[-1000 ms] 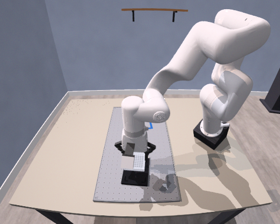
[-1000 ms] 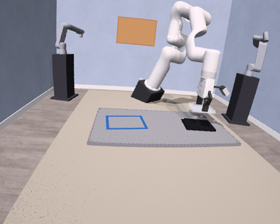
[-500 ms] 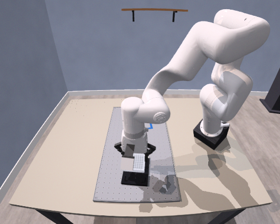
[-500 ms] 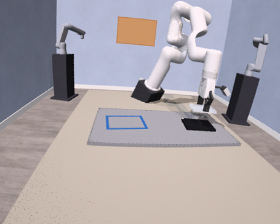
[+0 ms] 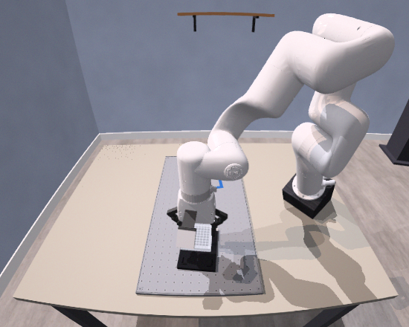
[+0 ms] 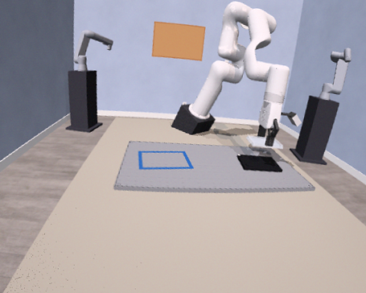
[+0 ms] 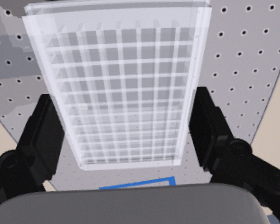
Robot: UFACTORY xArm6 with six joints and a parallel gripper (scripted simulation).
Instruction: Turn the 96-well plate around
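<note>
Now: the black plate nest N1 10 cm below my hand. Round my hand: 96-well plate 1 cm below; white A1 mark 4 cm behind, 8 cm to the right, 10 cm below.
</note>
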